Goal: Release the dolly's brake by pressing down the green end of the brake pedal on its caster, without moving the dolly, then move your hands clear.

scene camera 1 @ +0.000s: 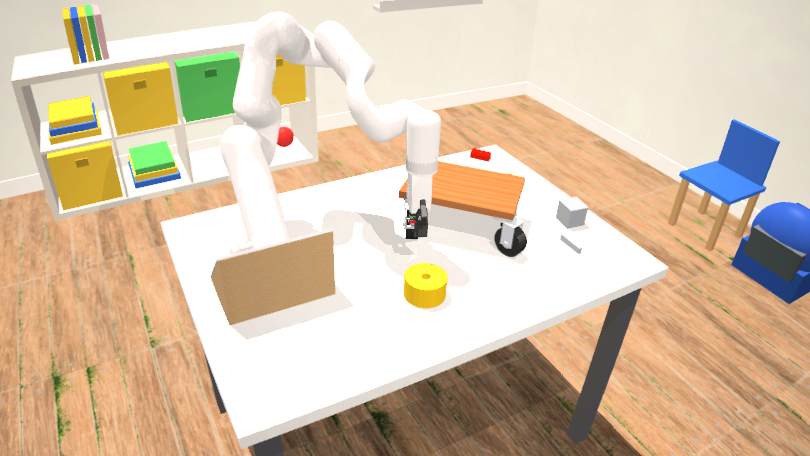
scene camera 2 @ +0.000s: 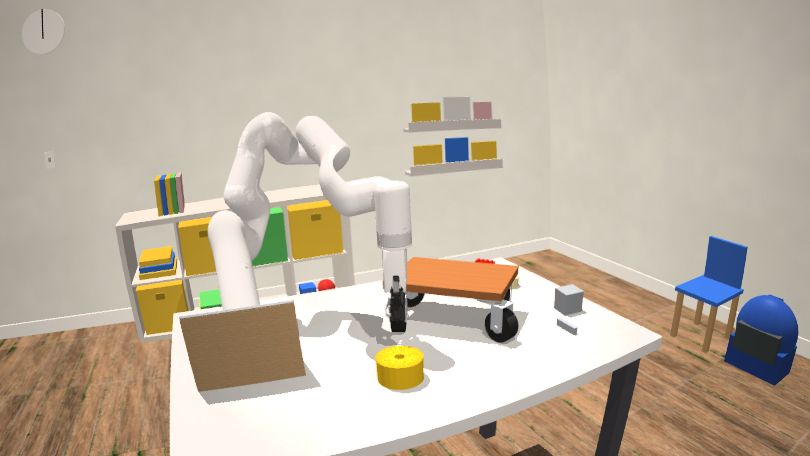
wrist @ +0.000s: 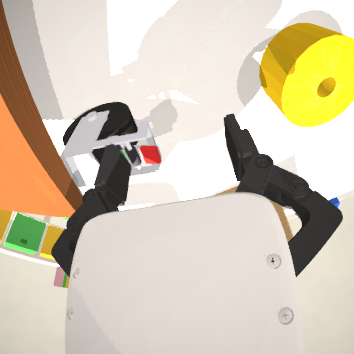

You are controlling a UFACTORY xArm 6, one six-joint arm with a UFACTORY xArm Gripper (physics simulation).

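Observation:
The dolly's orange wooden deck (scene camera 1: 481, 189) (scene camera 2: 461, 277) (wrist: 25, 170) stands on casters on the white table. In the wrist view, the near caster has a black wheel (wrist: 122, 117) and a silver bracket (wrist: 85, 135). The pedal's red end (wrist: 150, 154) shows at the bracket's outer side. A thin sliver of its green end (wrist: 123, 154) shows beside one finger, which covers the rest. My gripper (scene camera 1: 416, 227) (scene camera 2: 397, 324) (wrist: 170, 142) is open and empty, with that finger over the pedal's green side and the other out over the table. Whether the finger touches the pedal I cannot tell.
A yellow cylinder (scene camera 1: 425, 290) (scene camera 2: 399, 371) (wrist: 305, 95) stands in front of the gripper. A brown board (scene camera 1: 277, 280) (scene camera 2: 243, 348) stands near the arm's base. A grey block (scene camera 1: 571, 212) (scene camera 2: 568, 300) and a small grey bar (scene camera 1: 570, 243) (scene camera 2: 566, 325) lie right of the dolly.

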